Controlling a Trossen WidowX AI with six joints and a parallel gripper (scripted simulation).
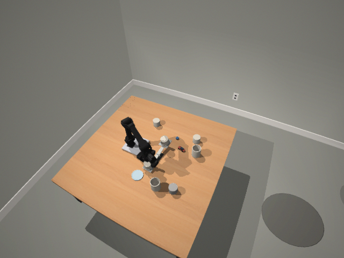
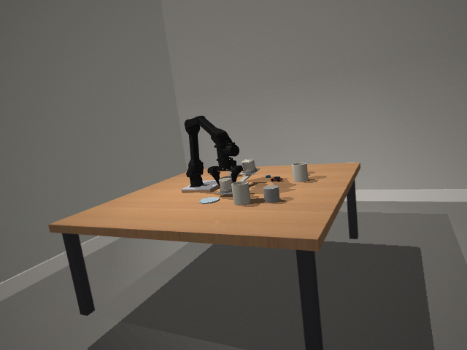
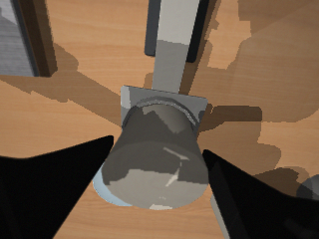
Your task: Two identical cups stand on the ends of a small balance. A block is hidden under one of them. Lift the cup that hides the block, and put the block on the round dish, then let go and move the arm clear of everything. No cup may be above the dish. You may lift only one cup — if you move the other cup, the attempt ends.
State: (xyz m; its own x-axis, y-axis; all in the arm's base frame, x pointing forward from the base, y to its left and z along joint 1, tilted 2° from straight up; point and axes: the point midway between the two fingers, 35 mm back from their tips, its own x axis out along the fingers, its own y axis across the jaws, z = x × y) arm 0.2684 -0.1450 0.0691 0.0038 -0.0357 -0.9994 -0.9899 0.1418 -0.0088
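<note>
Now: gripper tip 1 cm above the grey block. From my gripper tip the other things lie so: balance (14 cm to the left, 3 cm below, 2 cm ahead); then round dish (10 cm to the right, 6 cm behind, 5 cm below); then red toy car (29 cm to the left, 18 cm ahead, 4 cm below).
</note>
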